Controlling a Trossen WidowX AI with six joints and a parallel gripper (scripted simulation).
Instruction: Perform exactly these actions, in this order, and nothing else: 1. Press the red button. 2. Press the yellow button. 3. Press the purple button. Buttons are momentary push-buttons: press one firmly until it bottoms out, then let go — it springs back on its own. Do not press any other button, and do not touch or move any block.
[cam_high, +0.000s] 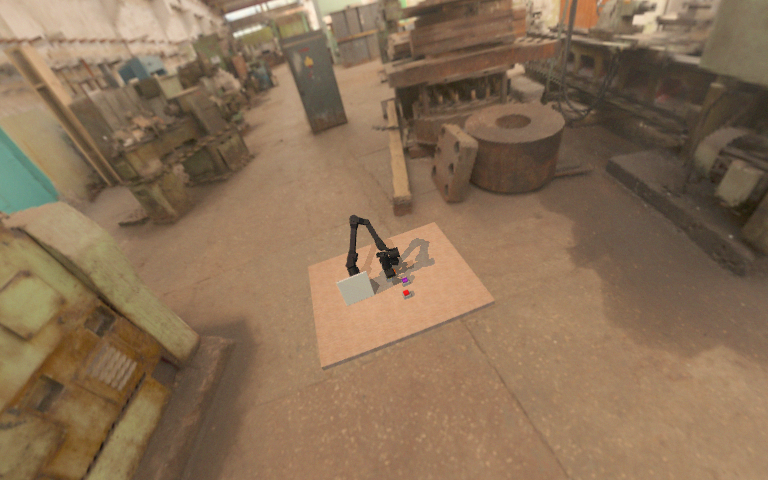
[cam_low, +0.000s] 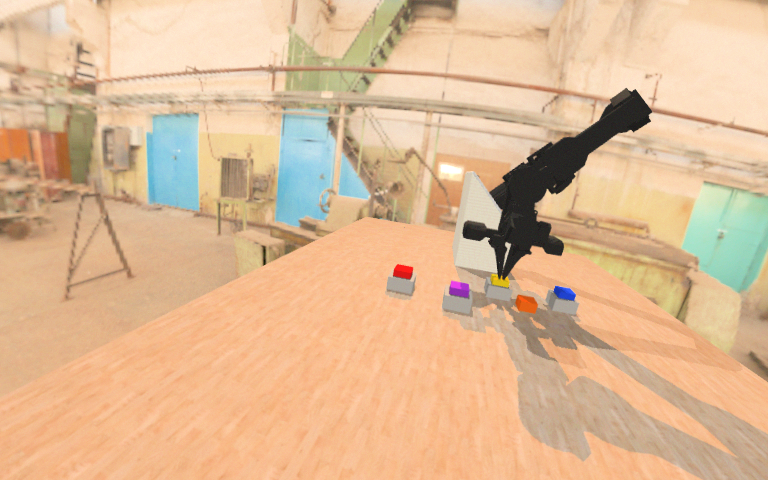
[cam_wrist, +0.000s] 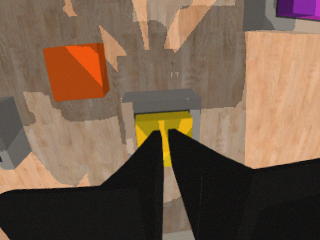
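Right now the yellow button is 10 mm behind my gripper tip and 10 mm below it. Round my gripper tip: purple button 70 mm ahead, 90 mm to the right; blue button 20 mm ahead, 130 mm to the left; orange block 40 mm ahead, 40 mm to the left, 30 mm below.
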